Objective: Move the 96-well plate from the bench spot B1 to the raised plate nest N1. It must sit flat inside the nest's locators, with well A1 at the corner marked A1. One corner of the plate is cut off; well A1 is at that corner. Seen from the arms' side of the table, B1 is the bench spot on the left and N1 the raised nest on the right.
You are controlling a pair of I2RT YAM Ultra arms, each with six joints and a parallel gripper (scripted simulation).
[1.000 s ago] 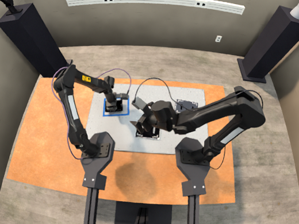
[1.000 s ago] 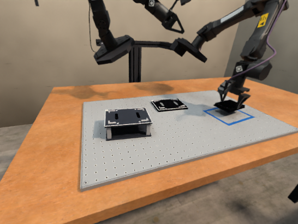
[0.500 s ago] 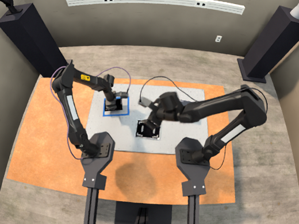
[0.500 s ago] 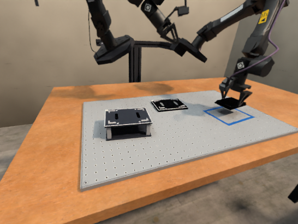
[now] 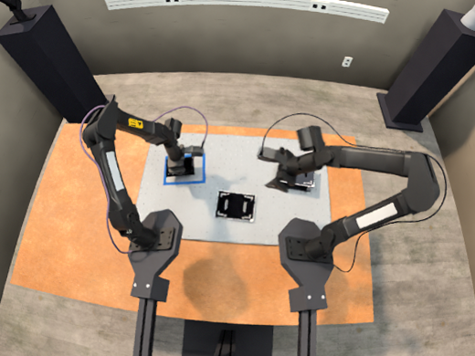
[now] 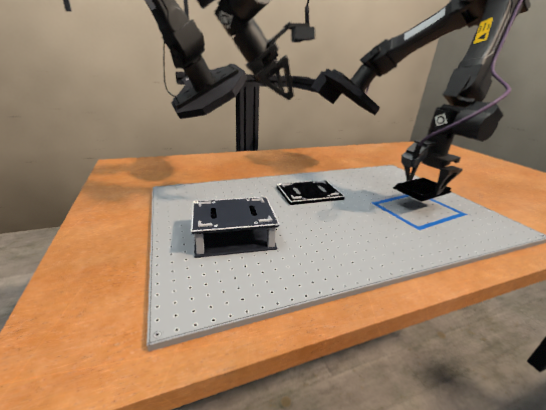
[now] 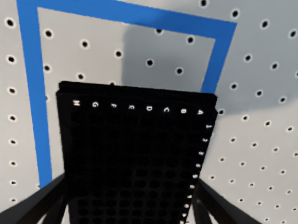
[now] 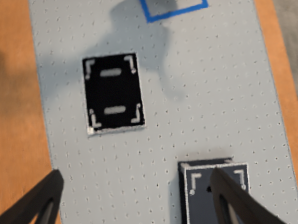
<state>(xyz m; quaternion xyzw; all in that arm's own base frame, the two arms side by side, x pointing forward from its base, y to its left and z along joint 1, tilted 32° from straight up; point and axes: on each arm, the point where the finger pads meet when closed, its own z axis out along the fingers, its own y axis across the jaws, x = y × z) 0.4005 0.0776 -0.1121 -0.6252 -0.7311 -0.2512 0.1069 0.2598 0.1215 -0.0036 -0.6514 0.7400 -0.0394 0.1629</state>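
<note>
Right now my right hand is 120 mm short of the black 96-well plate, 370 mm to the right of it and 220 mm above it.
</note>
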